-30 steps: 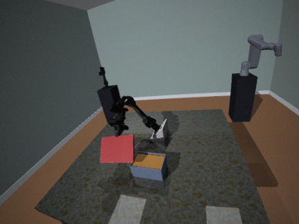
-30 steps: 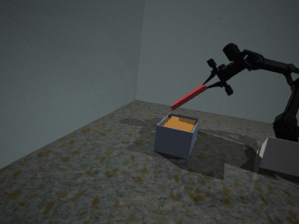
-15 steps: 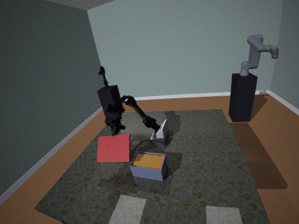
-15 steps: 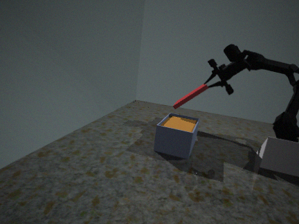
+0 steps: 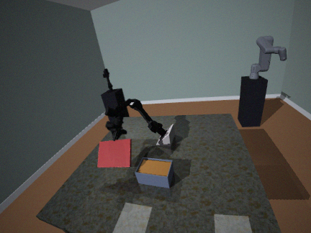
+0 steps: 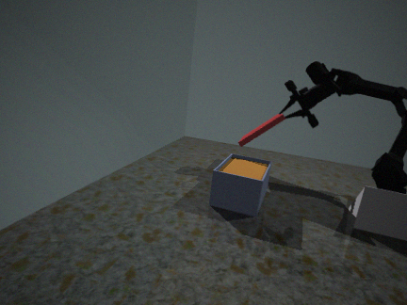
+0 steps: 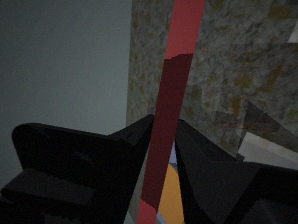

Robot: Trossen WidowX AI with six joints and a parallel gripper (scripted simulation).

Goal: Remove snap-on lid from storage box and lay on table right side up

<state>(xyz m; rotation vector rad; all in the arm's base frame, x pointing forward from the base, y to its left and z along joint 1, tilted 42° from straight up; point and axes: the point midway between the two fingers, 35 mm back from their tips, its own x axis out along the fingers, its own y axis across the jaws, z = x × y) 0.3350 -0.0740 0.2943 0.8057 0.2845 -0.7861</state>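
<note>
Right now the lid is 6 cm ahead of my gripper tip, 1 cm to the left of it and 5 cm below it. Also, from my gripper tip: storage box: 8 cm ahead, 27 cm to the left, 18 cm below.
</note>
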